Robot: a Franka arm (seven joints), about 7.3 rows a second.
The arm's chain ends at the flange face. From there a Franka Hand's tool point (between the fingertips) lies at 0.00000 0.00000 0.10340 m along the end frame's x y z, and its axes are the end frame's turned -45 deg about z.
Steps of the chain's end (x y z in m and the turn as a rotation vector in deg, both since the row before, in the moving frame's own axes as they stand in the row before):
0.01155 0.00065 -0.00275 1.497 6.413 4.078
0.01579 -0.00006 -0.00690 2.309 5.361 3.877
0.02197 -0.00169 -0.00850 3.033 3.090 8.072
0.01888 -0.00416 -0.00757 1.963 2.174 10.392
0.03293 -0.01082 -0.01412 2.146 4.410 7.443
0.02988 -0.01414 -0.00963 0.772 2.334 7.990
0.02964 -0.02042 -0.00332 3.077 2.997 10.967
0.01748 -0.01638 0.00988 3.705 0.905 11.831
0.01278 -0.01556 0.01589 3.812 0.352 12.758
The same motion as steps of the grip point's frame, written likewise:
0.01755 0.01524 -0.00343 -3.476 5.593 4.078
0.02084 0.01534 -0.00744 -2.158 5.424 3.877
0.02451 0.01496 -0.00879 -0.040 4.330 8.072
0.02152 0.01115 -0.00770 -0.149 2.925 10.392
0.03908 0.01905 -0.01450 -1.601 4.636 7.443
0.03494 0.01339 -0.00973 -1.105 2.196 7.990
0.04310 0.00716 -0.00361 0.057 4.295 10.967
0.03015 -0.00216 0.00965 1.980 3.260 11.831
0.02579 -0.00575 0.01566 2.447 2.944 12.758

